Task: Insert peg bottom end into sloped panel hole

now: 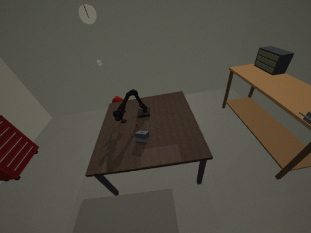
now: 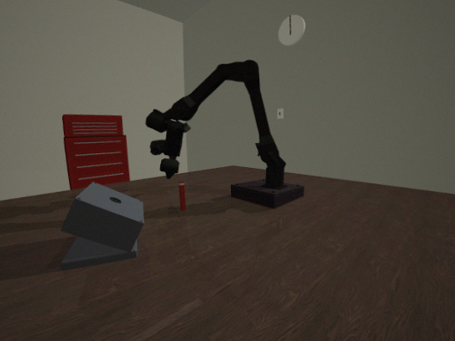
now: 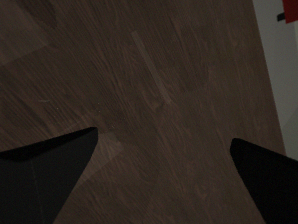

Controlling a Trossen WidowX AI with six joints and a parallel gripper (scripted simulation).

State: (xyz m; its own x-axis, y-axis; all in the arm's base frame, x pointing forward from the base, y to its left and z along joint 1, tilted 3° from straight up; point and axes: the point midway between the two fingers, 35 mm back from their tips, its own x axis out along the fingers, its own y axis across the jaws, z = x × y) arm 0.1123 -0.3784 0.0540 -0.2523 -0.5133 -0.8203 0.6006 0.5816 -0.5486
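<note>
My gripper tip is now 23 cm to the right of the red peg, 14 cm short of it and 1 cm above it. Round my gripper tip: grey sloped panel block (35 cm ahead, 27 cm to the left, 1 cm below).
</note>
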